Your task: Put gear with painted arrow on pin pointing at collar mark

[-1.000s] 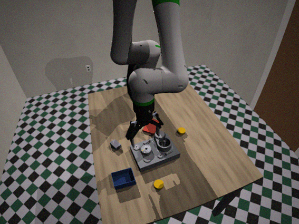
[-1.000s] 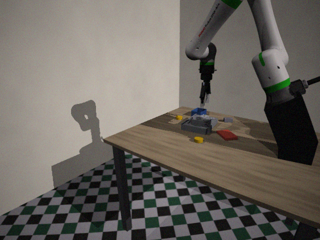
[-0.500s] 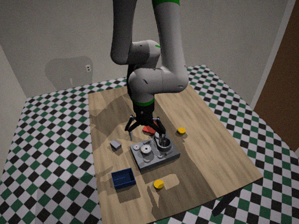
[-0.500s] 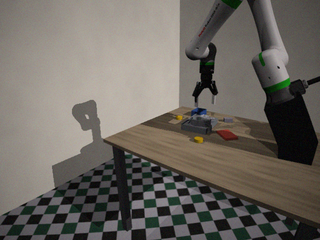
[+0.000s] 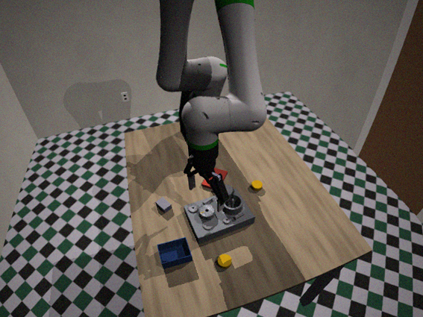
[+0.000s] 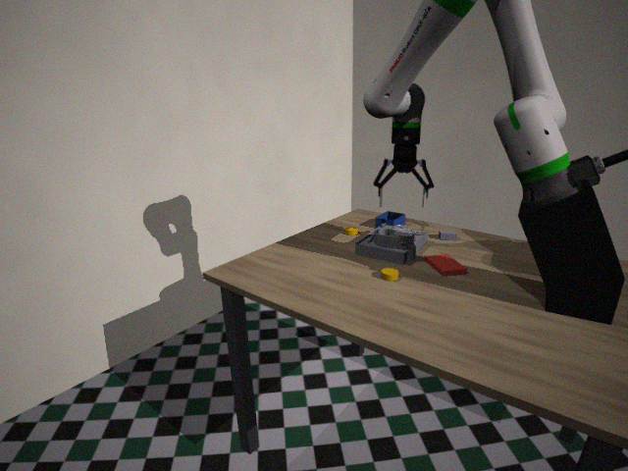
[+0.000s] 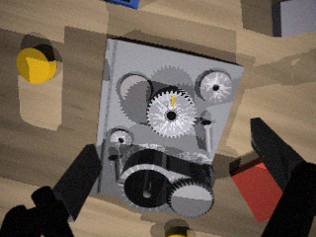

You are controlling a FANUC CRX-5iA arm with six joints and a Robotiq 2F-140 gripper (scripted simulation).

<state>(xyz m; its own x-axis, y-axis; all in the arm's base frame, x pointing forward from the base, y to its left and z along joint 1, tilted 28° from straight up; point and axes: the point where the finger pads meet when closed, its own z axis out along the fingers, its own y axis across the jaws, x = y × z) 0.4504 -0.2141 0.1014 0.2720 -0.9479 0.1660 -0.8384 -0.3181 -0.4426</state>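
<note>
My hand is 10 cm above the gear. Also, from my hand: small grey block 14 cm to the right, 14 cm behind, 13 cm below; blue bin 18 cm to the right, 13 cm below, 9 cm ahead; grey bolt 10 cm below, 5 cm behind, 2 cm to the left.
</note>
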